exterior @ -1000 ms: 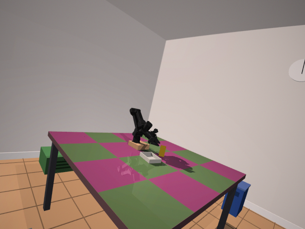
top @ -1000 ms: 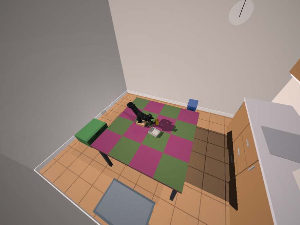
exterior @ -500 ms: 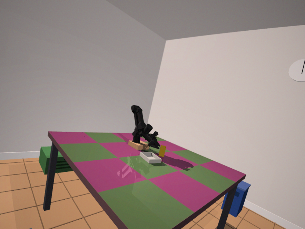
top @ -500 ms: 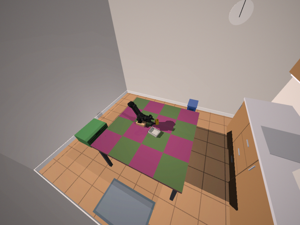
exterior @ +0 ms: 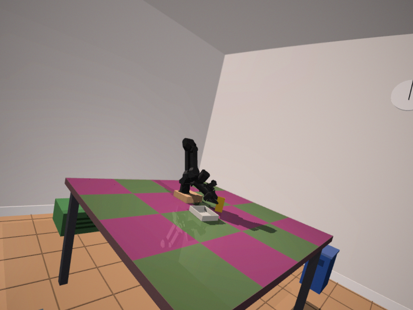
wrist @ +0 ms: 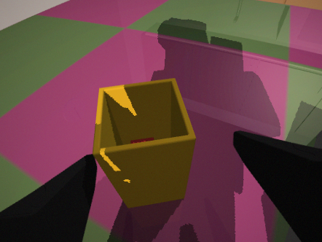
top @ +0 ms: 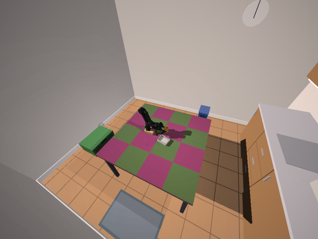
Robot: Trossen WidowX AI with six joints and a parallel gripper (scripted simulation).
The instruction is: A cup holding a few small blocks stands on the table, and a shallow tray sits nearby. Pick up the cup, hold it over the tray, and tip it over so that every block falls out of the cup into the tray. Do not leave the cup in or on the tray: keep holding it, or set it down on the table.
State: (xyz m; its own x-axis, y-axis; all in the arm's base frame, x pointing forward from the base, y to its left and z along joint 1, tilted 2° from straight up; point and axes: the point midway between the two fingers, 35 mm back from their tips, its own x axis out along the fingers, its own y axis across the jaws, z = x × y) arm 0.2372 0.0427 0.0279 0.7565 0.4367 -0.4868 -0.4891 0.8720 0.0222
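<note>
Now: gripper tip 2 cm to the right of the red block and 2 cm above it. The rest, counted from my gripper tip: orange block (3 cm below, 2 cm to the left, 1 cm ahead); then yellow square cup (4 cm below, 2 cm to the left).
</note>
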